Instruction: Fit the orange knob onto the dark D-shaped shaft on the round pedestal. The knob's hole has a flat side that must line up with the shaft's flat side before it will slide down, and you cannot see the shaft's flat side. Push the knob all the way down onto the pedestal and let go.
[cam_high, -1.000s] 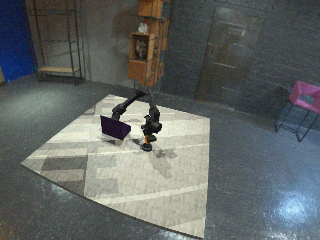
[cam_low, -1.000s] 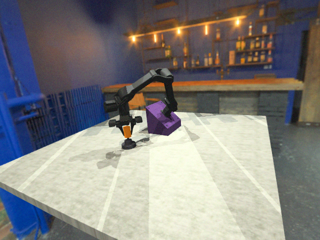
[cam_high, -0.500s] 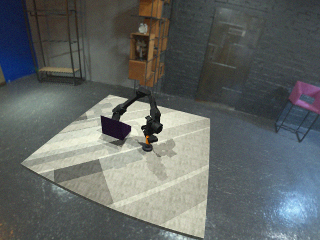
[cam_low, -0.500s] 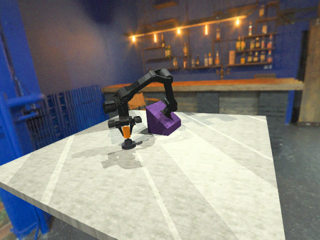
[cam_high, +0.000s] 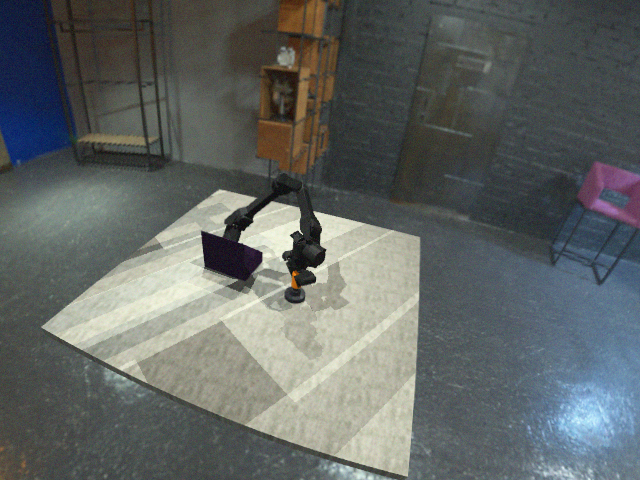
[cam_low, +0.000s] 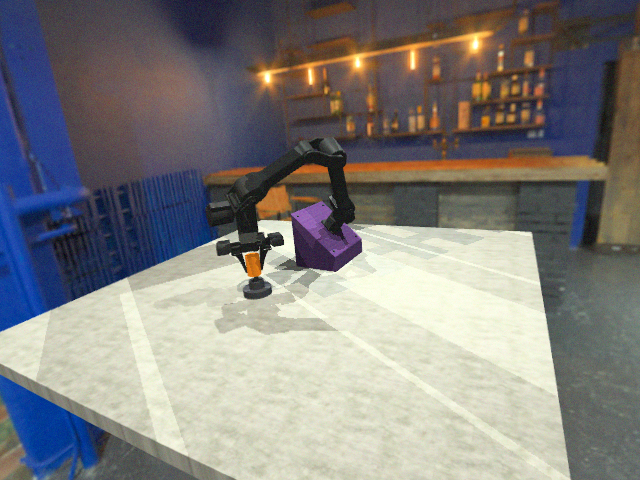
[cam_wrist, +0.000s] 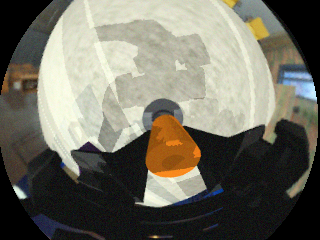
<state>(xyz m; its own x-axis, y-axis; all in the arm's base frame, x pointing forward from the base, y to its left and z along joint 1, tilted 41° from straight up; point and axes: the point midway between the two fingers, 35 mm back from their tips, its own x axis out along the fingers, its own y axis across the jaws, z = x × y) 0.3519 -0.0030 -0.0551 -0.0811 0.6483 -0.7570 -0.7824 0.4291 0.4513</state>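
The orange knob lies 2 cm above my gripper tip. From my gripper tip the other things lie so: pedestal: 4 cm below.
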